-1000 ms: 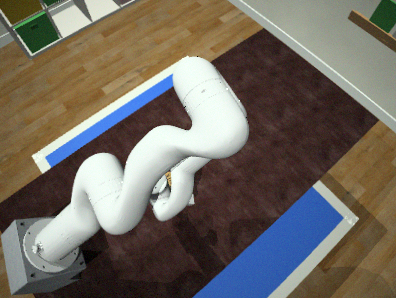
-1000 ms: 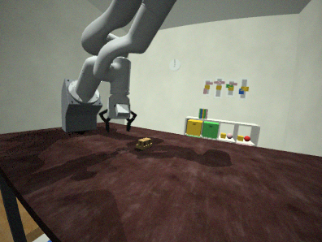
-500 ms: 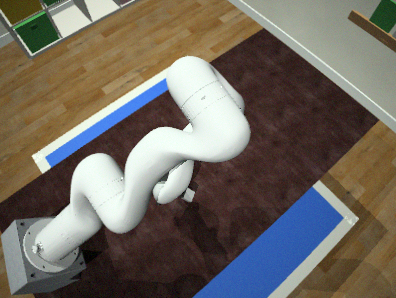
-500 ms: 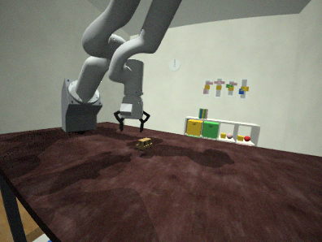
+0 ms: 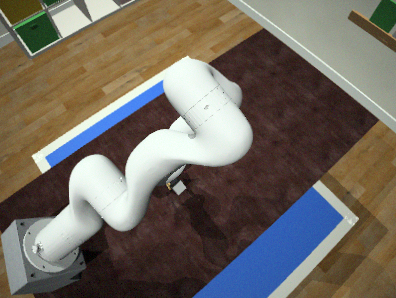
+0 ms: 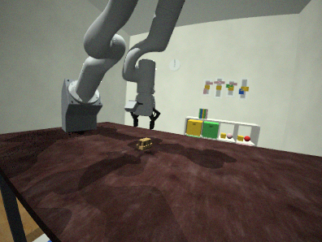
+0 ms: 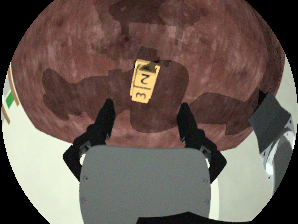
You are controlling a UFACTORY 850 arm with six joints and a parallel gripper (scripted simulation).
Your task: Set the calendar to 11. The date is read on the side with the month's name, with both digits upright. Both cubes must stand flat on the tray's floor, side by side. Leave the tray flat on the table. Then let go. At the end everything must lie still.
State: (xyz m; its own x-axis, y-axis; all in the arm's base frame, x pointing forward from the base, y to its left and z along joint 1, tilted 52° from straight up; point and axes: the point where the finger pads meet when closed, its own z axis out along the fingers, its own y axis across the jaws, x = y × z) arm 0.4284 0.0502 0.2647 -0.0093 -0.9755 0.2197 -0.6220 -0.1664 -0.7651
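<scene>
Right now my hand is 10 mm short of the cube, 20 mm to the right of it and 90 mm above it. Round my hand: wooden tray 10 mm ahead, 10 mm to the left, 100 mm below.
</scene>
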